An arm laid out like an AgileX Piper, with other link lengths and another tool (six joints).
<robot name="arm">
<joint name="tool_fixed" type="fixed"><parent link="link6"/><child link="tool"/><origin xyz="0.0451 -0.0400 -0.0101" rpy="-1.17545 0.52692 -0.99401"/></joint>
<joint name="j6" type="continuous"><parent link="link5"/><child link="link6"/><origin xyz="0.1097 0.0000 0.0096"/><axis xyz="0.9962 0 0.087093"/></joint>
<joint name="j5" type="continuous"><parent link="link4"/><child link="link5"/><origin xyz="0.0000 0.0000 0.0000"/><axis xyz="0 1 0"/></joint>
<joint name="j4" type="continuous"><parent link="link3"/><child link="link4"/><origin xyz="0.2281 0.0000 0.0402"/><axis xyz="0.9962 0 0.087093"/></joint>
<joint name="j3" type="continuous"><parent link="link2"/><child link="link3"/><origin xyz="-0.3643 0.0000 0.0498"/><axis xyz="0 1 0"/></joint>
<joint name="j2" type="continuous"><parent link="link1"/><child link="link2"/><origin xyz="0.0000 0.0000 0.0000"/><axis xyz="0 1 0"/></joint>
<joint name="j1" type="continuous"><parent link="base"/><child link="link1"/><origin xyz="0.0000 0.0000 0.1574"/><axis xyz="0 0 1"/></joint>
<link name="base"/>
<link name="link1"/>
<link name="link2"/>
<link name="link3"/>
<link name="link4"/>
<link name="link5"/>
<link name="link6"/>
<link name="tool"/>
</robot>
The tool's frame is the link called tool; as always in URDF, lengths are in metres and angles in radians. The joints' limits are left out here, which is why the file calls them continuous.
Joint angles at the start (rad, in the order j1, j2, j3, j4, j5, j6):
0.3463, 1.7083, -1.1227, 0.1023, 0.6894, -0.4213
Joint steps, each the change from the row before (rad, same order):
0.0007, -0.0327, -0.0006, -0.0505, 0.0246, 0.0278
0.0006, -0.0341, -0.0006, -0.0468, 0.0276, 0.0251
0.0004, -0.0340, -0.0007, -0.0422, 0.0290, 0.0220
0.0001, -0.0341, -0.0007, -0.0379, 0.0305, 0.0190
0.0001, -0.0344, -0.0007, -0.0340, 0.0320, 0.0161
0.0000, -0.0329, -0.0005, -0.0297, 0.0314, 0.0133
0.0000, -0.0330, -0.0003, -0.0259, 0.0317, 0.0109
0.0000, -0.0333, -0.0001, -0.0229, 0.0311, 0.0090
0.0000, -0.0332, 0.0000, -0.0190, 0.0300, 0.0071
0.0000, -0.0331, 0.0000, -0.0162, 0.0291, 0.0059
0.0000, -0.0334, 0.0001, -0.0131, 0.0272, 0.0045
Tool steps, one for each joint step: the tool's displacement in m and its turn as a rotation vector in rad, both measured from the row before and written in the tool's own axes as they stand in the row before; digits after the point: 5 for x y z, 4 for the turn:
-0.00209, 0.00140, -0.01453, 0.0084, 0.0275, -0.0184
-0.00183, 0.00200, -0.01512, 0.0085, 0.0273, -0.0162
-0.00139, 0.00245, -0.01511, 0.0087, 0.0264, -0.0137
-0.00095, 0.00298, -0.01514, 0.0086, 0.0256, -0.0112
-0.00063, 0.00355, -0.01515, 0.0082, 0.0246, -0.0093
-0.00019, 0.00389, -0.01440, 0.0076, 0.0230, -0.0072
0.00004, 0.00441, -0.01419, 0.0075, 0.0214, -0.0054
0.00023, 0.00480, -0.01402, 0.0083, 0.0197, -0.0043
0.00030, 0.00514, -0.01361, 0.0089, 0.0170, -0.0029
0.00041, 0.00543, -0.01326, 0.0096, 0.0150, -0.0016
0.00038, 0.00564, -0.01295, 0.0111, 0.0121, -0.0010

